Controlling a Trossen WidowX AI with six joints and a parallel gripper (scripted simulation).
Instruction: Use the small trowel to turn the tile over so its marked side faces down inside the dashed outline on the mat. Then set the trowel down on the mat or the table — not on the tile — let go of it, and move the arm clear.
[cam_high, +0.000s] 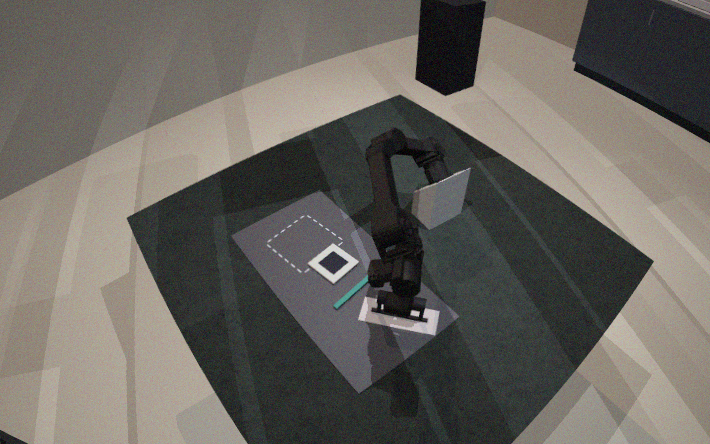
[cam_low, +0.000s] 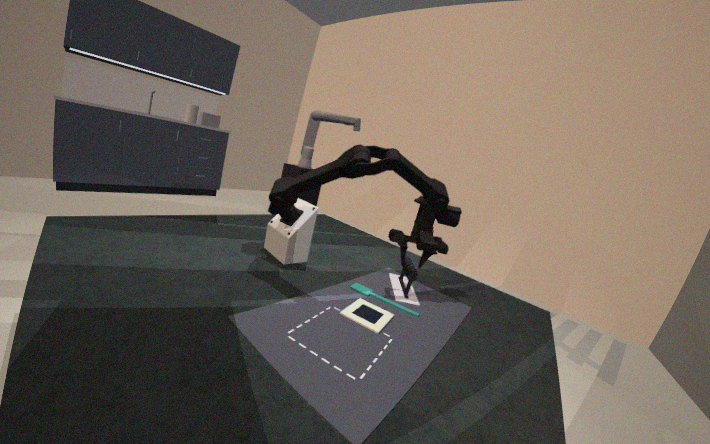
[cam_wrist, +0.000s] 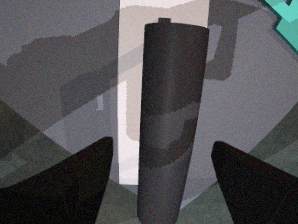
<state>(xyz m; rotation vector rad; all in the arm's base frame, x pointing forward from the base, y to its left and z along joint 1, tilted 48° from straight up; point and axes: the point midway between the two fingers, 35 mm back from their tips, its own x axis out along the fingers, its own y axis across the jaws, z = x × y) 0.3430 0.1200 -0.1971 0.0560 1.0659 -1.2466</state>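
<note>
Now: the trowel 4 cm below my gripper tip, 2 cm to the right of it and 1 cm ahead of it. Also, from my gripper tip: grey mat 21 cm to the right, 10 cm below, 5 cm ahead; then teal flat tool 15 cm to the right, 8 cm below, 1 cm behind; then tile 25 cm to the right, 8 cm below, 4 cm ahead.
</note>
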